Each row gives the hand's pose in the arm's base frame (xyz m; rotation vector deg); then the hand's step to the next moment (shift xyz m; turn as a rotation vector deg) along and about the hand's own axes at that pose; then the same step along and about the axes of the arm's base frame.
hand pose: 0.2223 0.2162 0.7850 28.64 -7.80 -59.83
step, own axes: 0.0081 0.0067 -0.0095 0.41 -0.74 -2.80
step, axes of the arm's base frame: 0.0126 -0.0011 -0.0063 0.57 0.28 -2.85
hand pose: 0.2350 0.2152 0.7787 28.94 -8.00 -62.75
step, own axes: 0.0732 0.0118 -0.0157 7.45 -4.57 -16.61
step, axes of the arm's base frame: 0.0489 -0.0549 -0.0184 5.57 -2.81 -17.70
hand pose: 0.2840 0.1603 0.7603 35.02 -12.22 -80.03
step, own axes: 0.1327 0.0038 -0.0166 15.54 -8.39 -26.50
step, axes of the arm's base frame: 0.0357 -0.1227 -0.0397 8.61 -8.05 -29.58
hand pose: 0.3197 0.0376 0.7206 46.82 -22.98 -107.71
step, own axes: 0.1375 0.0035 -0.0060 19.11 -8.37 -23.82
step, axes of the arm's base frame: -0.0301 -0.1240 -0.0516 5.82 -11.47 -28.94
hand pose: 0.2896 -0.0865 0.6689 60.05 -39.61 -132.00
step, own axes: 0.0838 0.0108 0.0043 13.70 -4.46 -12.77
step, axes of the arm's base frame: -0.0486 -0.0599 -0.0347 1.16 -8.35 -17.31
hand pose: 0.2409 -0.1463 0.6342 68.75 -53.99 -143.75
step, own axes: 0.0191 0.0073 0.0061 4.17 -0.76 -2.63
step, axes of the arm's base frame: -0.0176 -0.0111 -0.0045 -0.65 -2.43 -4.31
